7 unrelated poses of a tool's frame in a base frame.
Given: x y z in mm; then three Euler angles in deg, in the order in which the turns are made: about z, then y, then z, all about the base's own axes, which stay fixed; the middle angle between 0 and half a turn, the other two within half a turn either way.
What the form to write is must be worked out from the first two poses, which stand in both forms.
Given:
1: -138, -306, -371, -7.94, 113.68, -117.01
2: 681, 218, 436, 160.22, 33.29, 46.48
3: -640, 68, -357, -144.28, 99.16, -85.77
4: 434, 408, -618, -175.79, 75.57, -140.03
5: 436, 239, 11, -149.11, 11.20, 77.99
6: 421, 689, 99, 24.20, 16.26, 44.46
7: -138, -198, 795, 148.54, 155.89, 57.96
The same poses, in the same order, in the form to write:
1: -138, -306, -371, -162.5, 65.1, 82.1
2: 681, 218, 436, 12.5, -31.1, -156.8
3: -640, 68, -357, -105.4, -53.3, -163.3
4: 434, 408, -618, -15.9, -75.0, 56.4
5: 436, 239, 11, -5.8, -9.6, -70.6
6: 421, 689, 99, 6.8, 14.8, 69.5
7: -138, -198, 795, 166.9, -20.4, 91.8
